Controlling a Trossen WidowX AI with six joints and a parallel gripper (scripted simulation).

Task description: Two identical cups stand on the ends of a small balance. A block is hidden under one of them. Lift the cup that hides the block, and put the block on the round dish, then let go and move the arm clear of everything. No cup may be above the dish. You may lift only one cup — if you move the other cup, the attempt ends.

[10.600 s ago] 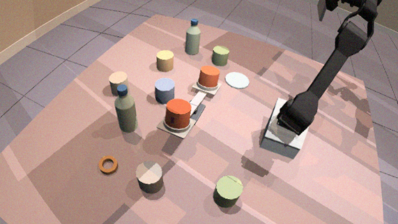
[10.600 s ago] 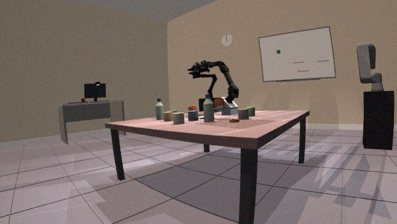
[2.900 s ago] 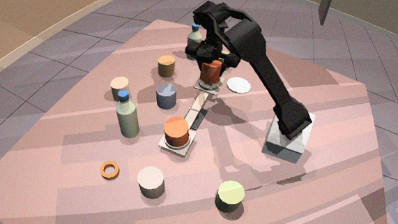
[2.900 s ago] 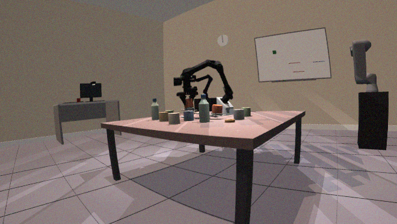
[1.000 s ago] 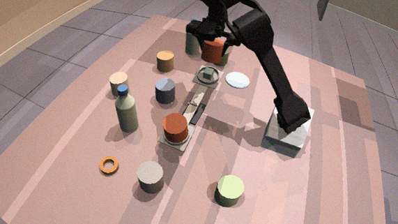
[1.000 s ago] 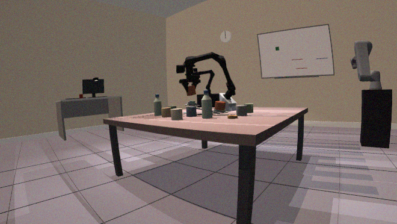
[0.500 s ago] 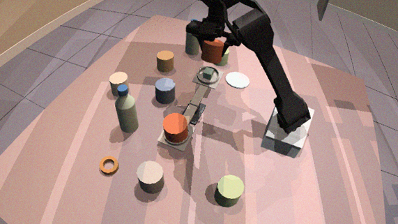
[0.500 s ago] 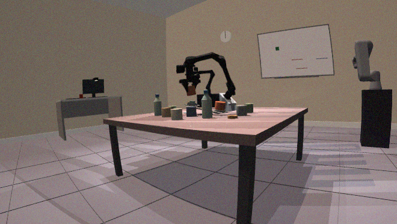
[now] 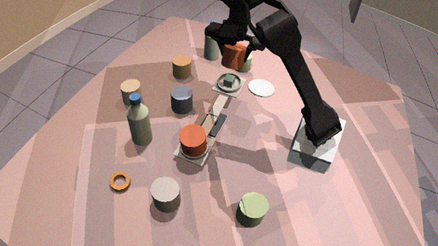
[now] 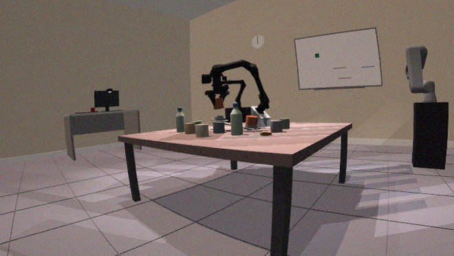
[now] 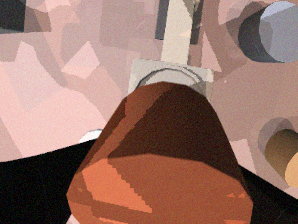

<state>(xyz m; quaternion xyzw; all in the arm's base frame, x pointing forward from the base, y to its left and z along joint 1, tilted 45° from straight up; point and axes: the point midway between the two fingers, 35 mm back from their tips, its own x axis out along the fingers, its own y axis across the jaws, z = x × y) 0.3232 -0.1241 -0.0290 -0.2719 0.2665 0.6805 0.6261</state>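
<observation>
My gripper tip is 80 mm above the pale green block and 10 mm to the right of it. Also, from my gripper tip: white round dish: 170 mm below, 120 mm to the right, 80 mm behind; then blue cup: 130 mm below, 110 mm to the left, 110 mm ahead; then small balance: 150 mm below, 130 mm to the left.
</observation>
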